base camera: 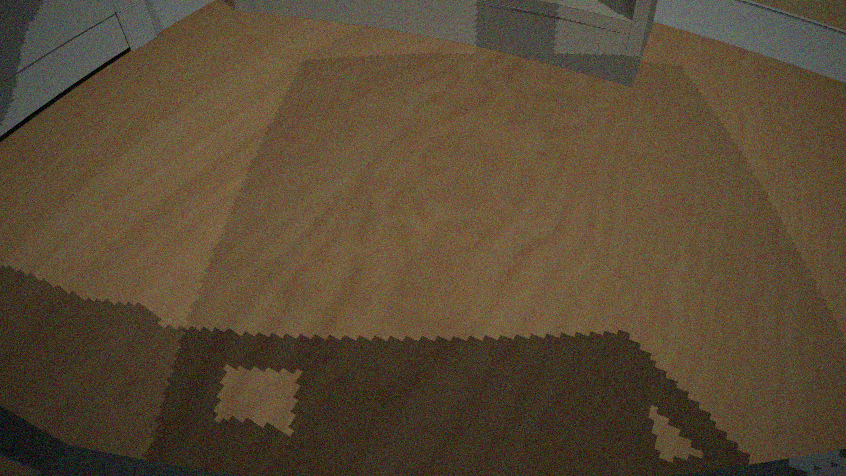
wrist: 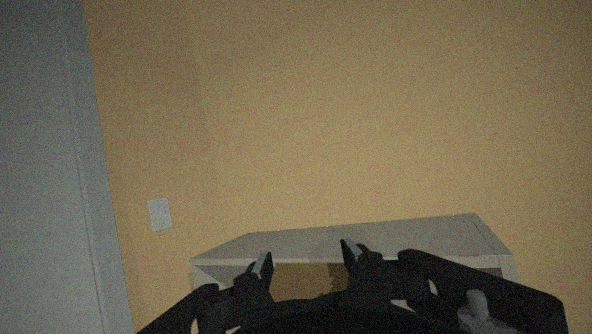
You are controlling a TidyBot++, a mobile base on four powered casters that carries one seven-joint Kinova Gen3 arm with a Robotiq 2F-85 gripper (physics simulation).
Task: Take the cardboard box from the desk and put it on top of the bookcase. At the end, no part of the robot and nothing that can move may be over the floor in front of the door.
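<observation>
In the wrist view my gripper is shut on the cardboard box. The box shows as a tan face between the two dark fingers, and the gripper body hides most of it. The grey bookcase stands just ahead against the yellow wall. Its flat top lies a little beyond and at about the height of the fingertips. In the base camera view only the lower part of the bookcase shows, at the top edge, across a stretch of wooden floor.
A grey door frame runs down the left edge of the wrist view, with a light switch on the wall beside it. In the base view grey panels line the far left and a skirting board the far right.
</observation>
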